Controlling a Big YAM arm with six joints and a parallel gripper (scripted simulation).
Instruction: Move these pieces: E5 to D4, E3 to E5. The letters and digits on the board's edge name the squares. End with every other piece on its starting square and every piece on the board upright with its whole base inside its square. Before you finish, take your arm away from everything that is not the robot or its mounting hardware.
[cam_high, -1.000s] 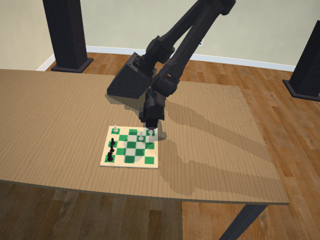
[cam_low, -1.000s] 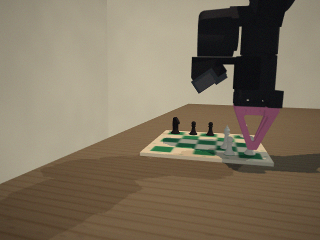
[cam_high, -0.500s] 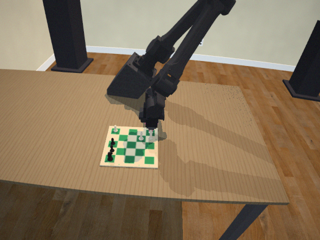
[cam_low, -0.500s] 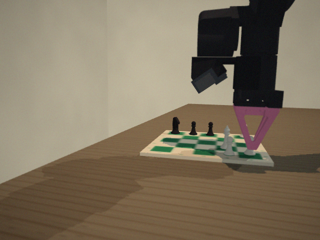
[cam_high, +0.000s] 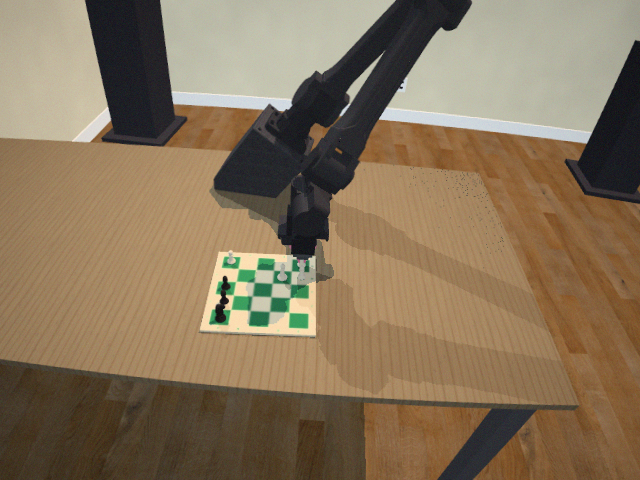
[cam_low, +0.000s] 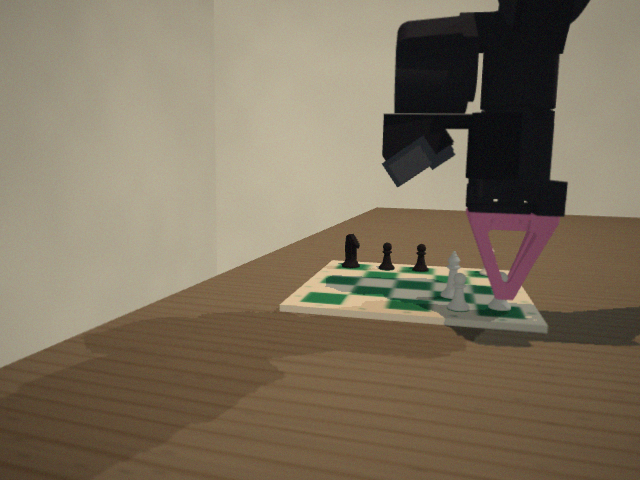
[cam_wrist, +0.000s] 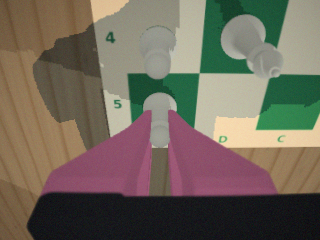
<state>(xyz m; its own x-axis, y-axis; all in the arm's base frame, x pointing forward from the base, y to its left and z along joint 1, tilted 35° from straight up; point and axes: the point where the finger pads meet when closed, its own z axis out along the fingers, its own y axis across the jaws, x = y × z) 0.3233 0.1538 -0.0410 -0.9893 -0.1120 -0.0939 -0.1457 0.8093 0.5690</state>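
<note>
My hand is 50 mm short of the white bishop and 30 mm to the left of it. From my hand the other things lie so: black knight 180 mm ahead, 130 mm to the right, 10 mm below; cream chessboard 90 mm ahead, 70 mm to the right, 20 mm below.
</note>
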